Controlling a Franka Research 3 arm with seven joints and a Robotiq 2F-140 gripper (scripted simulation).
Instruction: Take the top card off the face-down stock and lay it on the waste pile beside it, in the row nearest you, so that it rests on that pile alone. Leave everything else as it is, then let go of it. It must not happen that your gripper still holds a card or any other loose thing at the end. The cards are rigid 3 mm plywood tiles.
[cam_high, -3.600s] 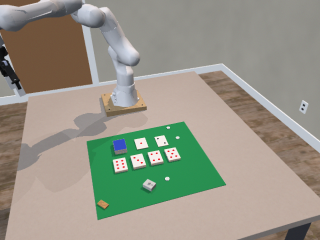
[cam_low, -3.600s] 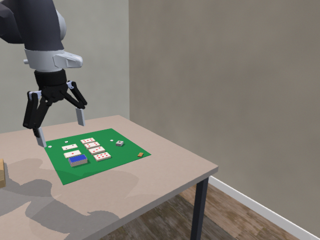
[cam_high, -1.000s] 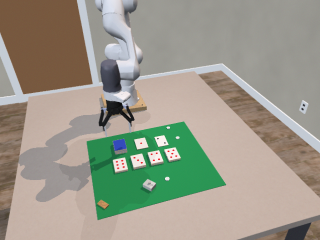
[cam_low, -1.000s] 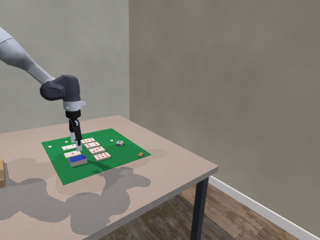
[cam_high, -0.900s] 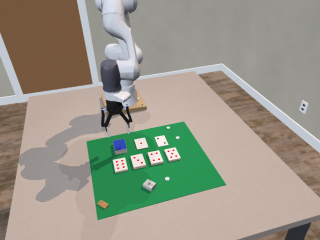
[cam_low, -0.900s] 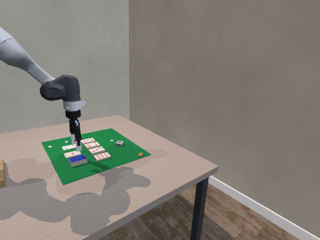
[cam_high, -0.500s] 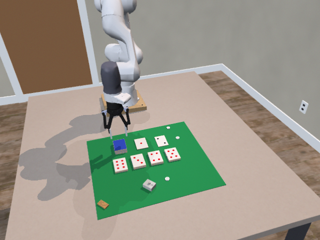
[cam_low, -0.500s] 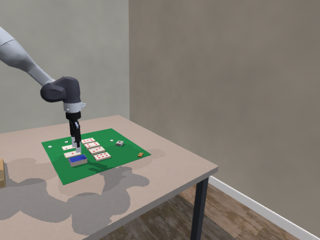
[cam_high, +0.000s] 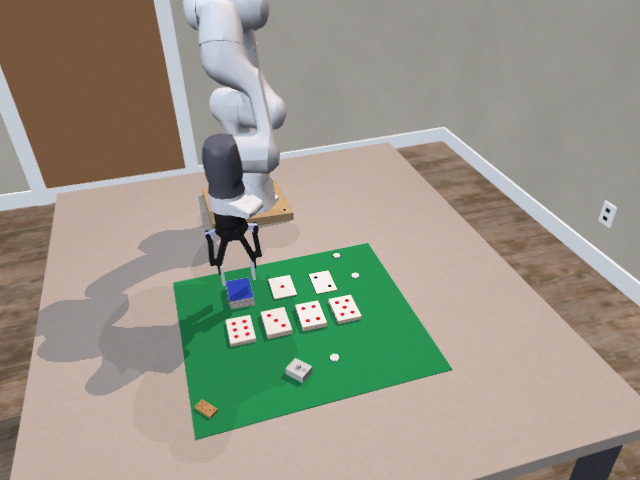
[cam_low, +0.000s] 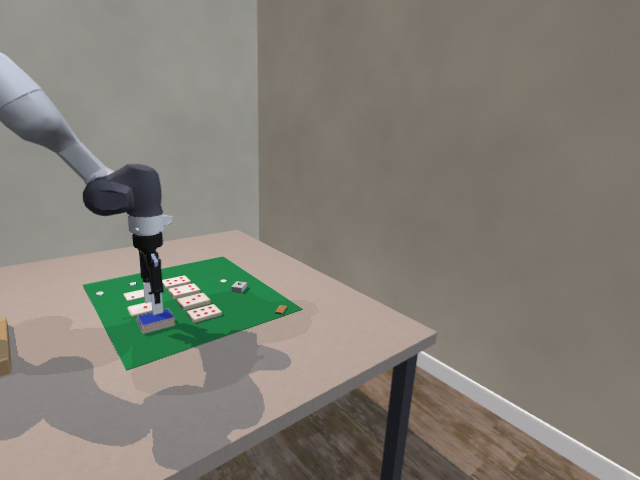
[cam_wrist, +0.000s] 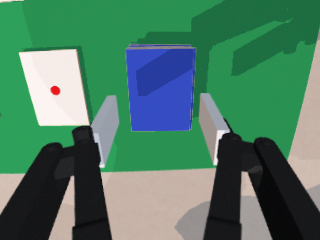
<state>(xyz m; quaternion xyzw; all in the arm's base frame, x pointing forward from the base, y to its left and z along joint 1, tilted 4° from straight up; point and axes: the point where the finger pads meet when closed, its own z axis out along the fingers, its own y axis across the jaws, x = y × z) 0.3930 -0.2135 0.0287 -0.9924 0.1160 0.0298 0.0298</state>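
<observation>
My gripper is now 6 cm above the blue-backed card. Round my hand: green mat: 17 cm ahead, 10 cm below, 9 cm to the left; then grey block: 33 cm ahead, 7 cm below, 1 cm to the left.
</observation>
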